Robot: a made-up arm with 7 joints. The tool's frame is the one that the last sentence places. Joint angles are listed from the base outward.
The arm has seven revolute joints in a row. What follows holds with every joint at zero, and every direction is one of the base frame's. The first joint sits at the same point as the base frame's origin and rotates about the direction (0.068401, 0.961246, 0.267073). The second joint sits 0.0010 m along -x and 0.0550 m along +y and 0.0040 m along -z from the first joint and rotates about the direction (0.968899, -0.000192, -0.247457). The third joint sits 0.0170 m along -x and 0.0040 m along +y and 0.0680 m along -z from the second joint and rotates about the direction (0.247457, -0.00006, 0.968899). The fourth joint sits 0.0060 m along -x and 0.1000 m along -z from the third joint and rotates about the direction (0.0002, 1, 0.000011). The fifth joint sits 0.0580 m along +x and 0.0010 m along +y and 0.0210 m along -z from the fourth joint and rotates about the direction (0.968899, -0.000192, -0.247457). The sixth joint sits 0.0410 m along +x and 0.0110 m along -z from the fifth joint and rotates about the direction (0.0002, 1, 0.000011). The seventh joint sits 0.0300 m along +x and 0.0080 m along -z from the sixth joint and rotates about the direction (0.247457, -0.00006, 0.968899). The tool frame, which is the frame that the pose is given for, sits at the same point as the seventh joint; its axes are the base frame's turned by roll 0.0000, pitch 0.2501 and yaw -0.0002 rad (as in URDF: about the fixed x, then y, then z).
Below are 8 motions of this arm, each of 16 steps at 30 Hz.
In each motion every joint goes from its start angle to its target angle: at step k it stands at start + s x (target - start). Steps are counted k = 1, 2, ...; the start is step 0. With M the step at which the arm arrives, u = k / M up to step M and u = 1 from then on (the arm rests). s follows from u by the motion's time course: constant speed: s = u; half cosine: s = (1 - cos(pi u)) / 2; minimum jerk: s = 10 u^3 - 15 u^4 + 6 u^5.
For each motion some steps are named. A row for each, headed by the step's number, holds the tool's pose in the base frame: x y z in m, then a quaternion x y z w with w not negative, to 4 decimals.
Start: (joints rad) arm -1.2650 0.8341 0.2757 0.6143 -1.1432 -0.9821 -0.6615
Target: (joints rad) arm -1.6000 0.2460 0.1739 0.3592 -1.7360 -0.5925 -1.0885
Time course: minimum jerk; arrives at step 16
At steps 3, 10, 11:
3: 0.2364 0.1981 0.0536 -0.0383 -0.7683 -0.0370 0.6379
10: 0.2731 0.0952 0.0776 -0.3233 -0.7721 -0.3043 0.4548
11: 0.2736 0.0787 0.0832 -0.3562 -0.7659 -0.3418 0.4119

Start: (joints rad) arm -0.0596 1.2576 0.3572 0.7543 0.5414 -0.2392 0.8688
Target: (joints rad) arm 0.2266 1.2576 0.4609 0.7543 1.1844 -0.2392 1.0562
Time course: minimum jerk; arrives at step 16
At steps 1, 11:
1: 0.1048 0.3141 -0.0654 0.7649 -0.0664 0.3775 0.5176
11: 0.0667 0.3242 -0.0732 0.9160 -0.0610 0.1743 0.3561

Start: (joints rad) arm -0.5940 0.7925 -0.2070 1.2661 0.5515 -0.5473 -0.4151
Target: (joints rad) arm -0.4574 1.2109 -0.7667 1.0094 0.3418 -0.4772 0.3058
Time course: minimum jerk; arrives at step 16
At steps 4, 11, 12, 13, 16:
4: 0.1649 0.2341 -0.1827 0.5351 0.3463 -0.2698 0.7218
11: 0.1397 0.2690 -0.1537 0.7069 0.2419 -0.1657 0.6437
12: 0.1362 0.2721 -0.1509 0.7202 0.2297 -0.1593 0.6349
13: 0.1335 0.2743 -0.1489 0.7292 0.2210 -0.1552 0.6288
16: 0.1310 0.2762 -0.1471 0.7367 0.2133 -0.1518 0.6234

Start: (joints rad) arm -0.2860 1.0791 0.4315 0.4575 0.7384 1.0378 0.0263
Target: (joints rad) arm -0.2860 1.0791 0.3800 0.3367 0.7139 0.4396 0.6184
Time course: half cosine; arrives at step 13
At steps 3, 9, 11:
3: 0.1247 0.2930 -0.0579 0.5581 0.3930 0.5569 0.4732
9: 0.1427 0.2805 -0.0548 0.6946 0.1148 0.5312 0.4713
11: 0.1466 0.2765 -0.0542 0.7092 0.0409 0.5232 0.4708

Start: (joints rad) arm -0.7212 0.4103 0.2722 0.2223 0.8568 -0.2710 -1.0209
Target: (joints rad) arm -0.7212 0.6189 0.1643 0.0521 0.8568 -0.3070 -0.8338
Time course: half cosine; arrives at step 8
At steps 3, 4, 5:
3: 0.2317 0.1330 -0.0767 0.6245 0.0570 -0.2951 0.7209
4: 0.2301 0.1345 -0.0697 0.6498 0.0374 -0.2769 0.7069
5: 0.2282 0.1355 -0.0628 0.6738 0.0172 -0.2600 0.6915

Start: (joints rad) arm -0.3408 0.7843 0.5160 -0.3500 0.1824 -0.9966 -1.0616
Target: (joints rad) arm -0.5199 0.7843 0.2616 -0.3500 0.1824 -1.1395 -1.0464
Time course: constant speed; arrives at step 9
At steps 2, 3, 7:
2: 0.1354 0.1583 -0.0292 0.7406 -0.3401 -0.3684 0.4474
3: 0.1378 0.1549 -0.0291 0.7382 -0.3537 -0.3748 0.4354
7: 0.1465 0.1410 -0.0280 0.7265 -0.4064 -0.3987 0.3847

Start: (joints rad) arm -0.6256 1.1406 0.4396 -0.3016 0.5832 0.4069 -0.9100
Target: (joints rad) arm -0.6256 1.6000 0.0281 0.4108 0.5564 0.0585 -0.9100
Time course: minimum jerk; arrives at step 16
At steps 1, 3, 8, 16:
1: 0.1586 0.1942 0.0512 0.6650 0.0595 0.0601 0.7421
3: 0.1611 0.1962 0.0517 0.6718 0.0738 0.0543 0.7350
8: 0.1773 0.2213 0.0546 0.7202 0.2198 0.0117 0.6579
16: 0.1726 0.2585 0.0627 0.7306 0.3894 -0.0013 0.5608

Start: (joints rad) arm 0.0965 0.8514 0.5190 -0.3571 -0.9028 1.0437 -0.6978
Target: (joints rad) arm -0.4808 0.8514 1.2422 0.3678 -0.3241 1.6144 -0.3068
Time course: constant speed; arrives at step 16
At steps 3, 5, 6, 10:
3: 0.1048 0.2292 -0.0880 -0.1182 0.3476 -0.1371 0.9200
5: 0.1064 0.2432 -0.0813 -0.1348 0.3398 -0.0504 0.9294
6: 0.1064 0.2497 -0.0784 -0.1481 0.3357 -0.0091 0.9302
10: 0.1030 0.2712 -0.0719 -0.2304 0.3229 0.1347 0.9080

